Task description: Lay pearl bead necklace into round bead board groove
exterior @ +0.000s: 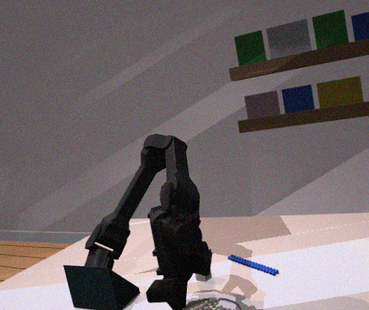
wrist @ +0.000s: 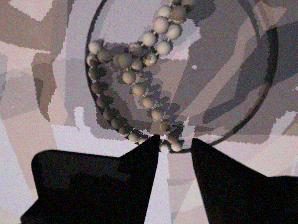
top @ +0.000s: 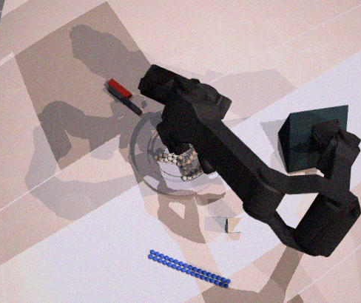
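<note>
My gripper tip is 5 cm short of the round bead board, 1 cm to the right of it and 2 cm above it. Also, from my gripper tip: small beige cube (3 cm behind, 20 cm to the left, 1 cm below); grey block (16 cm ahead, 15 cm to the right, 2 cm below).
</note>
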